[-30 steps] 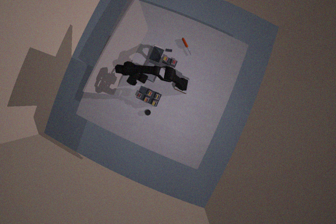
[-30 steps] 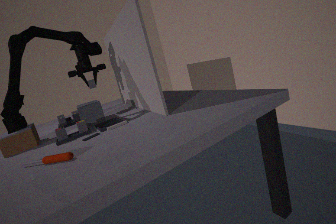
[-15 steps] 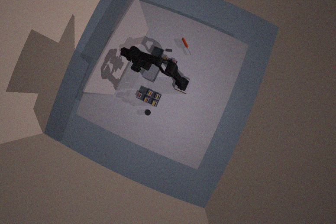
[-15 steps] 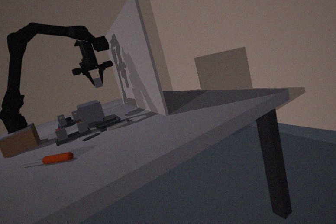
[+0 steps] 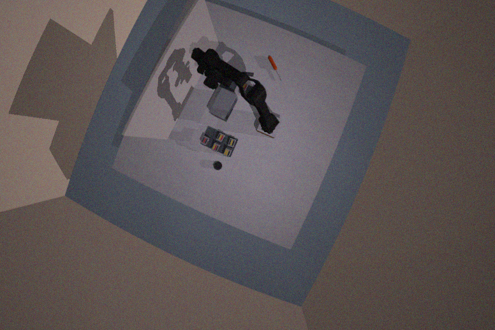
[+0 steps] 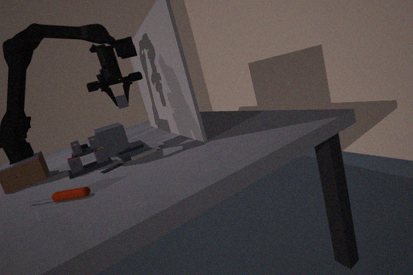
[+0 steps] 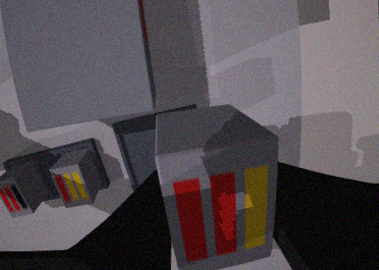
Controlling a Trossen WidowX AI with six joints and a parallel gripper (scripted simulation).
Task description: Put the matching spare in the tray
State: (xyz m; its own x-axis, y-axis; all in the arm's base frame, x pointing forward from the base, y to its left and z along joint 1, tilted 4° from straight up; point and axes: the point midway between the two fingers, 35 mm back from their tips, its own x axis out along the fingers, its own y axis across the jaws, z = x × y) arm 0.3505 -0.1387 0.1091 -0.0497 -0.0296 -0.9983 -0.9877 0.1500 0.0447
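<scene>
Now: gripper tip 17 cm above the dark tray, 7 cm to the left of it and 3 cm past it. Also, from my gripper tip: upright grey panel (18 cm ahead, 7 cm to the left, 5 cm above); then grey mounted unit (12 cm below, 11 cm to the left, 5 cm behind); then grey spare (2 cm above).
</scene>
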